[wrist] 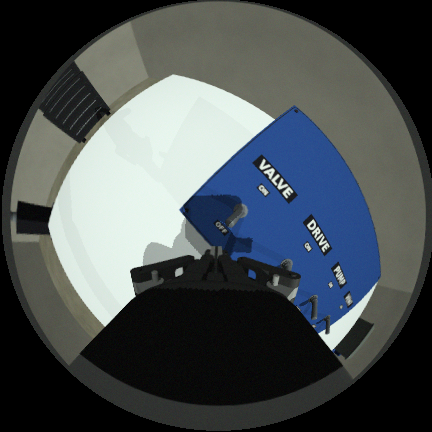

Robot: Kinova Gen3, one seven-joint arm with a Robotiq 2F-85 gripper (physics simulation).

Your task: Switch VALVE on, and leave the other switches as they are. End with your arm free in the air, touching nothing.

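Places are measured from the arm's base along level axes (x back, y right, z up), in millimetres.
Where they show: gripper, fingertip midpoint: [215,252].
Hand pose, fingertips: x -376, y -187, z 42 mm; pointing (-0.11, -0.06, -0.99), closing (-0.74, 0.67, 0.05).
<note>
Each offset is from my fingertips to the top centre of the thing. "pt": to the spot under its first point. Level surfaces: height alone.
The blue switch panel [330,170] fills the right of the wrist view. The VALVE label {dz +11, dx -134, dy -24 mm} [275,178] is at its near end, with ON below it and OFF farther down. The grey VALVE lever {pt dz +14, dx -50, dy -21 mm} [236,215] leans toward OFF. The DRIVE switch {pt dz -5, dx -66, dy +93 mm} [286,264] shows partly above my gripper's right side. The PUMP lever {pt dz +8, dx -60, dy +214 mm} [314,307] and a fourth lever {pt dz +7, dx -63, dy +334 mm} [327,325] stand farther along; the fourth label is too small to read. My gripper [215,252] is shut and empty, its tips just below the OFF mark in the view, with a visible gap to the VALVE lever.
A white table top {dz -101 mm} [115,200] lies left of and behind the panel. A dark slatted object [75,102] is at the upper left, a black object [34,218] at the left edge, and a dark box-like object [355,338] at the lower right beyond the panel.
</note>
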